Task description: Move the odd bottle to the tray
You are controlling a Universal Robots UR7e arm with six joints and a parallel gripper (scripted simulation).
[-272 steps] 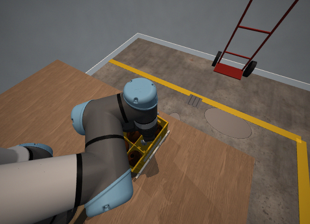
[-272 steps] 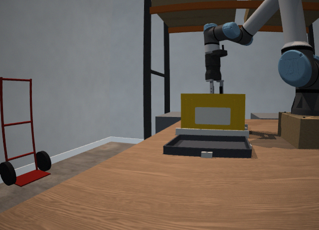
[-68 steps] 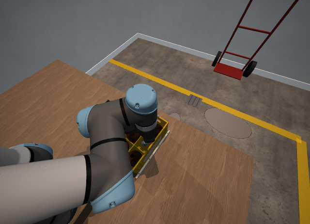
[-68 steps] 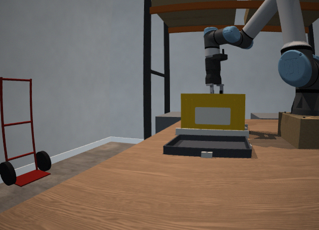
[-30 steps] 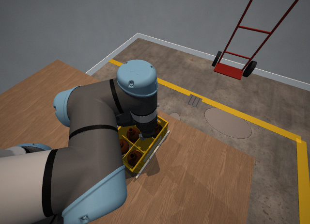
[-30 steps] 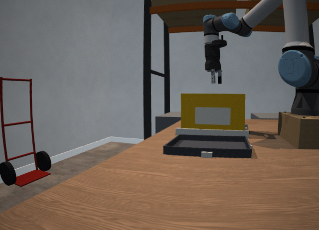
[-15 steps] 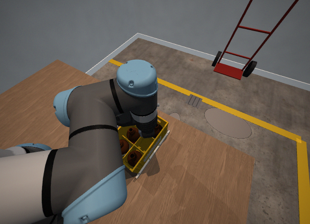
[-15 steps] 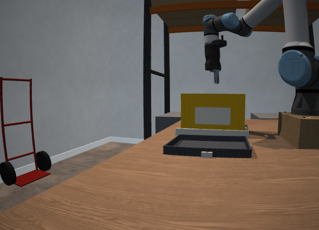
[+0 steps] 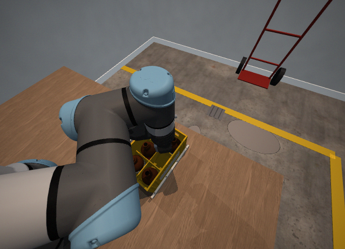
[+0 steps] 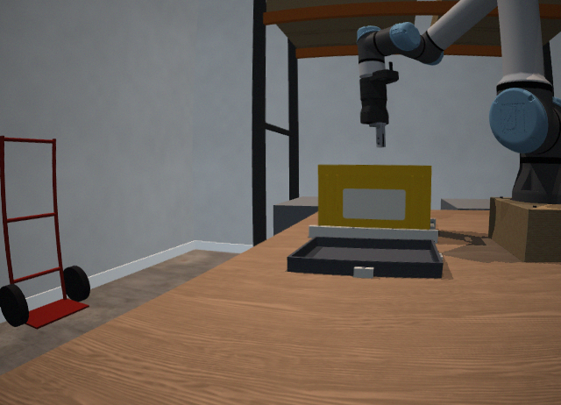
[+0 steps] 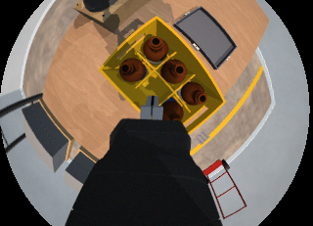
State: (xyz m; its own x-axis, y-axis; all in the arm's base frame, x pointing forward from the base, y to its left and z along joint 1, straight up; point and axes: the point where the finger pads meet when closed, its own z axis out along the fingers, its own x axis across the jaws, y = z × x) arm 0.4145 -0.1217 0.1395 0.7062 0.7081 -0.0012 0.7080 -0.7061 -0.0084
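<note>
Now: hand 40 mm to the right of the yellow crate and 160 mm above it. From my hand the other things lie so: glass bottle (90 mm behind, 150 mm below); dark tray (20 mm behind, 340 mm to the left, 230 mm below).
</note>
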